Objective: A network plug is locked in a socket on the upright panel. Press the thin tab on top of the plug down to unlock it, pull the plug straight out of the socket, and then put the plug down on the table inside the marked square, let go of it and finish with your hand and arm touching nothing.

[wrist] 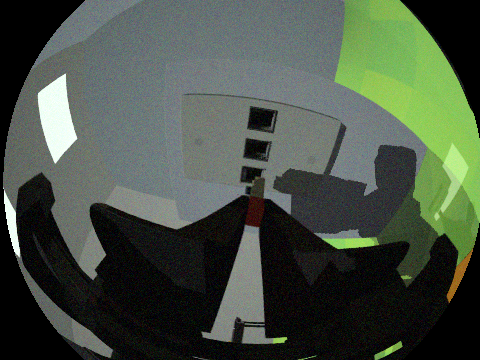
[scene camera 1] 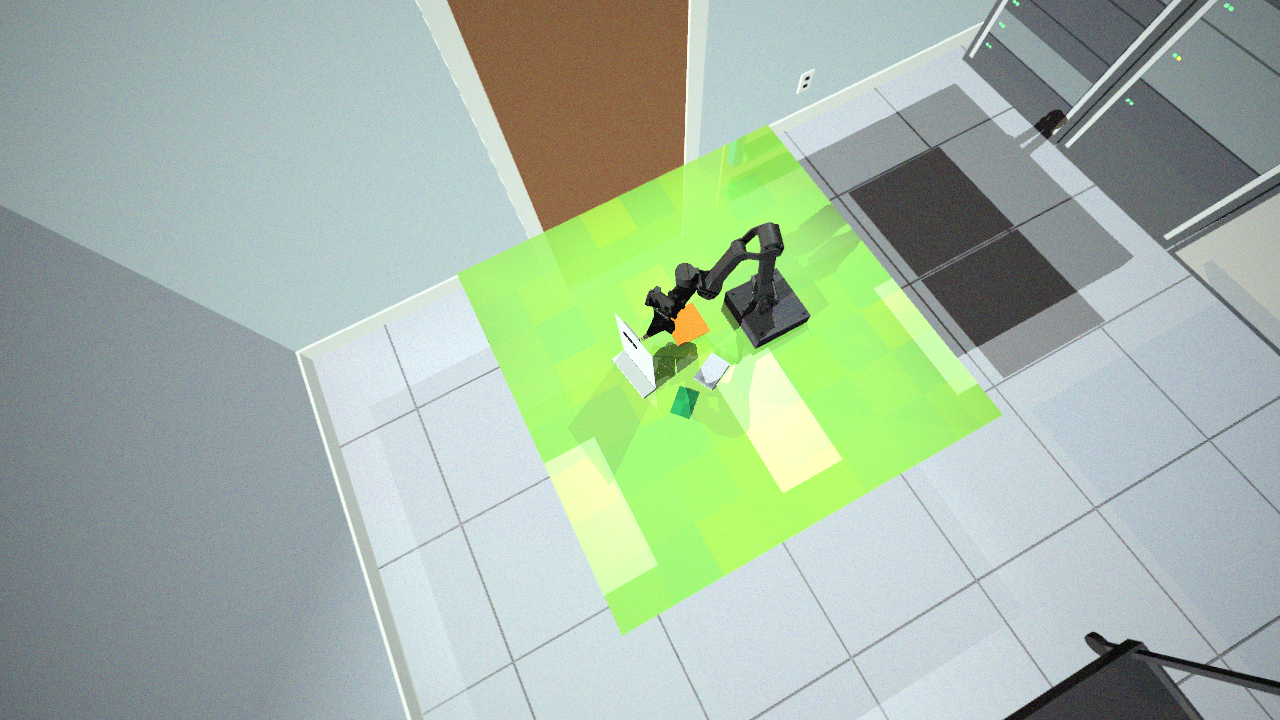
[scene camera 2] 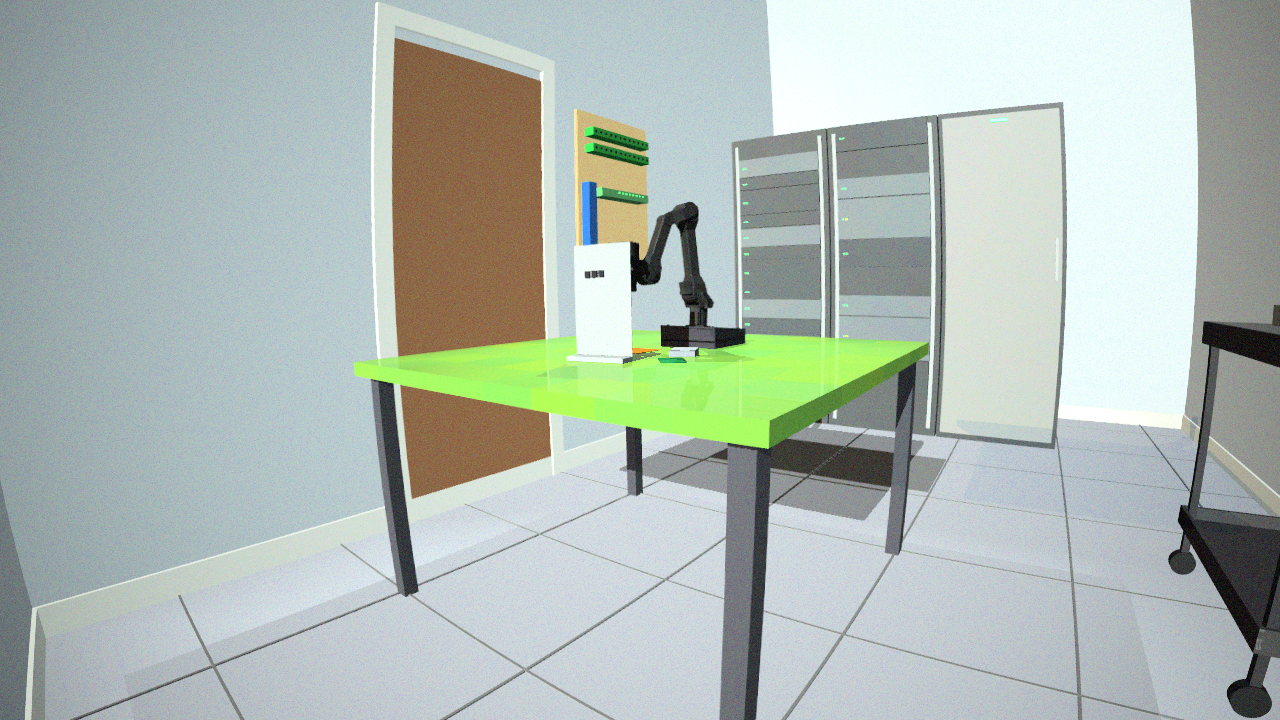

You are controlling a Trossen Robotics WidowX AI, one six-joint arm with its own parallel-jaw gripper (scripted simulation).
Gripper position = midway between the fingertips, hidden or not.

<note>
In view: the gripper (scene camera 1: 647, 335), a network plug (wrist: 255, 191), a pale grey plate (scene camera 1: 711, 371) and a white upright panel (scene camera 2: 603, 308).
The gripper also shows in the wrist view (wrist: 254, 204). The white upright panel is seen too in the wrist view (wrist: 340, 164) and in scene camera 1 (scene camera 1: 635, 362). Scene camera 2 misses the network plug, which is hidden by the white upright panel. The wrist view does not show the pale grey plate, which is hidden by the gripper.
</note>
